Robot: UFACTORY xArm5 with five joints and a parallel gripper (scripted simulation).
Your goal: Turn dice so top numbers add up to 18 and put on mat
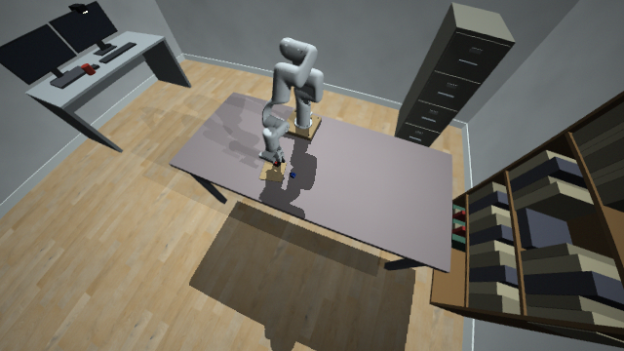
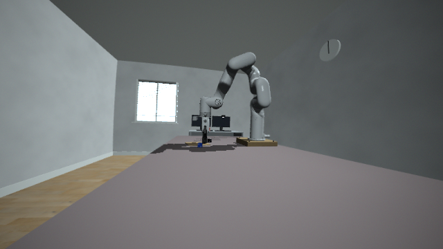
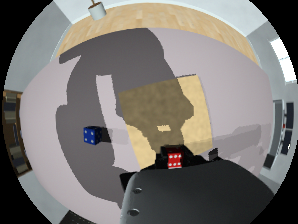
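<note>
My hand is 1 cm above the red die. Round my hand: tan mat (5 cm ahead, 3 cm below); then black die (3 cm behind, 11 cm to the right, 2 cm below); then blue die (1 cm ahead, 13 cm to the left, 2 cm below).
</note>
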